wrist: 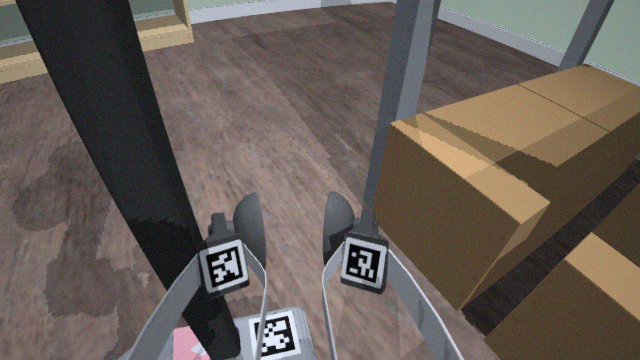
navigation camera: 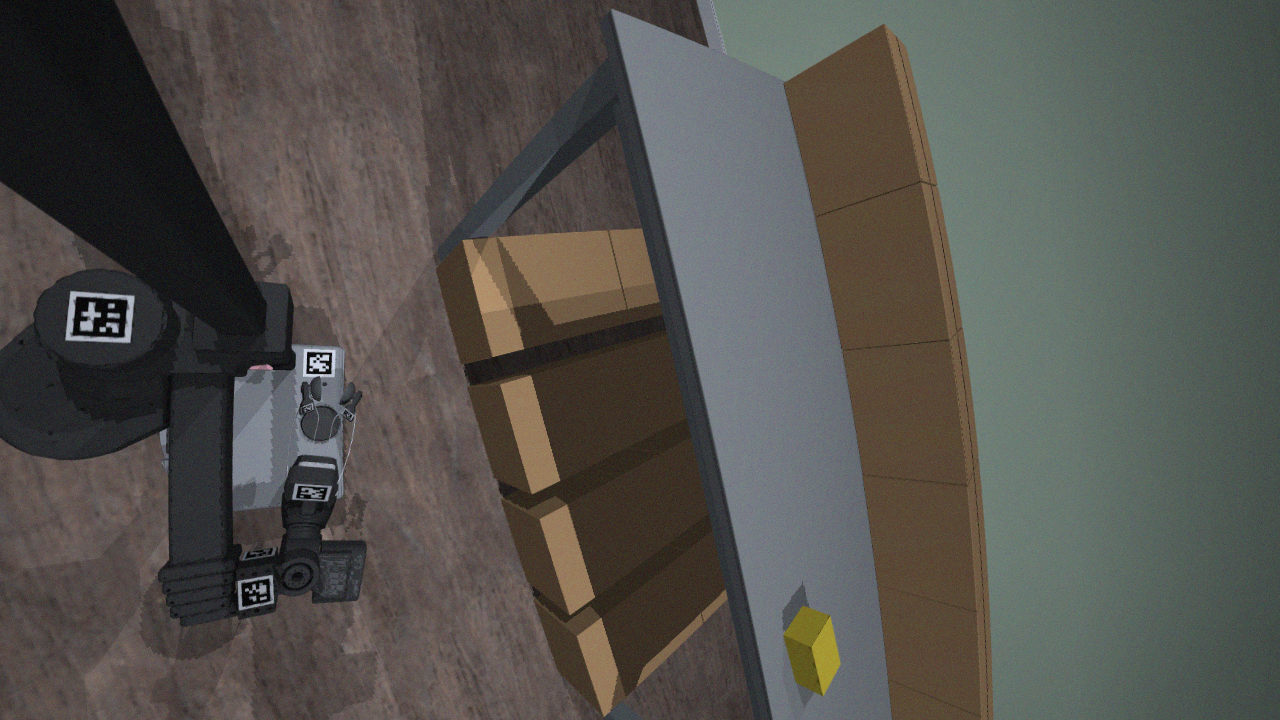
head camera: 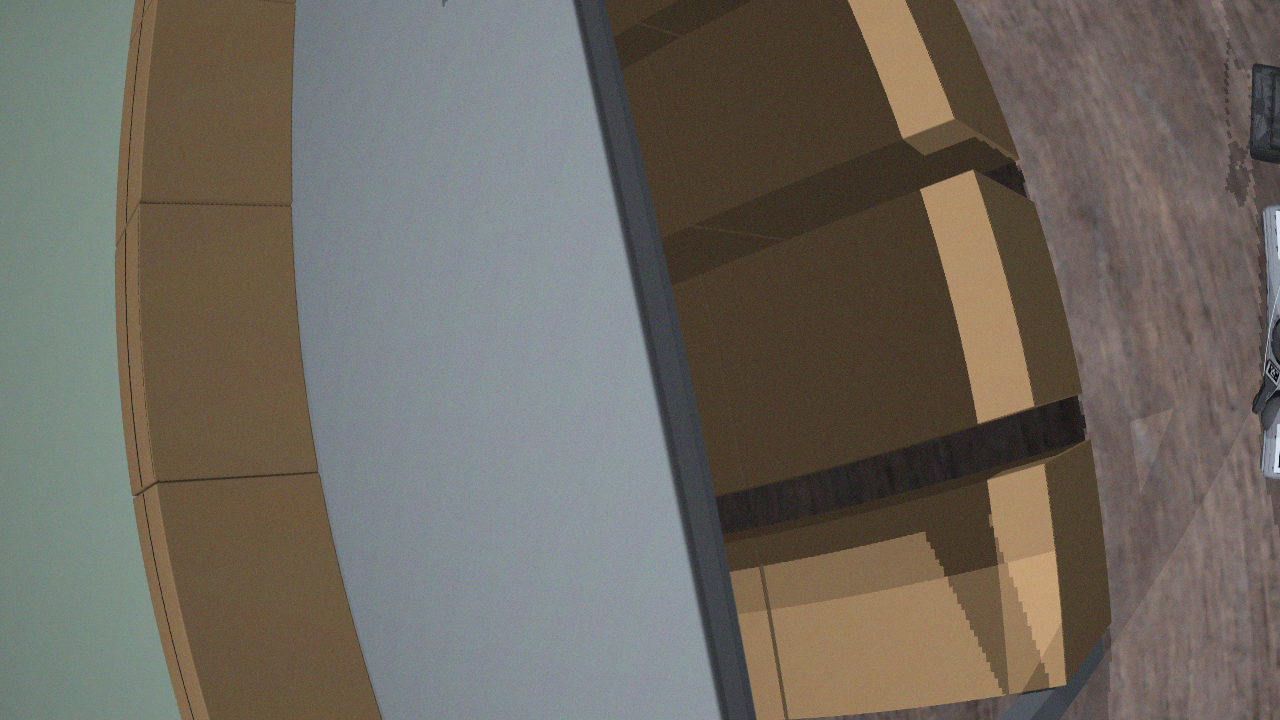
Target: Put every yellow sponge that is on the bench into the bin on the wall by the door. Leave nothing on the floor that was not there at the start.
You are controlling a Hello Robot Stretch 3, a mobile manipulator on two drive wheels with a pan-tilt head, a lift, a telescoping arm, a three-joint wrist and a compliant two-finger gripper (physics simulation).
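Frame: origin at the robot's base, x ahead, y left, z up, level; centimetres.
Where they show: gripper, fingertip midpoint: (wrist: 294, 217) (navigation camera: 334, 380); robot's base, origin of the base link: (navigation camera: 319, 420).
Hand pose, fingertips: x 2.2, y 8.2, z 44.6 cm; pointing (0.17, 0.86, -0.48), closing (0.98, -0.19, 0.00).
Each offset is from my fingertips to the top centre of the thing. "*": to the spot under its first point. Level surfaces: height alone.
A yellow sponge {dx +56.1, dy -42.7, dz +51.3 cm} (navigation camera: 812, 651) sits on the grey bench top {dz +46.8 cm} (head camera: 483, 358) (navigation camera: 716, 223), low in the navigation view, close to the row of brown boxes at the back. The sponge does not show in the head or wrist views. My gripper (navigation camera: 332, 394) (wrist: 294, 217) is open, its two fingertips apart with floor visible between them. It is low over my base, on the floor side of the bench and well away from the sponge. Part of the gripper also shows at the right edge of the head view. The wall bin and the door do not show.
Brown boxes (head camera: 841, 322) (navigation camera: 617, 385) (wrist: 440, 210) stand under the bench, their ends sticking out past its front edge. A grey bench leg {* dx +26.6, dy +36.3, dz -9.0 cm} (wrist: 400, 75) stands by the nearest box. My mast (wrist: 115, 125) is at the left. A wooden shelf unit (wrist: 167, 37) stands at the far left.
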